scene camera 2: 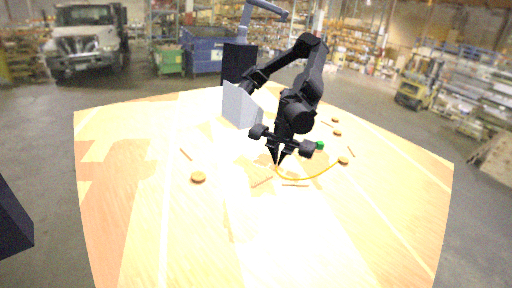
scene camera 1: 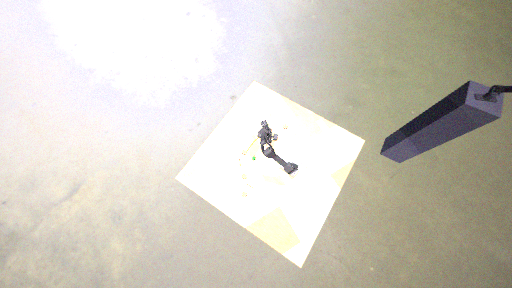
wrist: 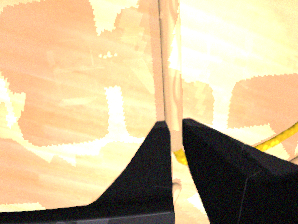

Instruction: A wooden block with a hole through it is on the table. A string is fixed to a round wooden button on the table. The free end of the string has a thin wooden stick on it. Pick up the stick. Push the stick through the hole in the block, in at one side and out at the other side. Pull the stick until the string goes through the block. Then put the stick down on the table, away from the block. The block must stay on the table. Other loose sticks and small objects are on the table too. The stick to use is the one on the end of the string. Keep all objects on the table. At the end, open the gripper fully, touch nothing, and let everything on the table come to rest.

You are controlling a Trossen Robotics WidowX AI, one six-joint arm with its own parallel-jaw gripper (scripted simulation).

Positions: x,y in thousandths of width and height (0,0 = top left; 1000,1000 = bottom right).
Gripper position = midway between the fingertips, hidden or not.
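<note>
The gripper (scene camera 2: 540,575), visible. Gripper (wrist: 582,578), visible too.
</note>
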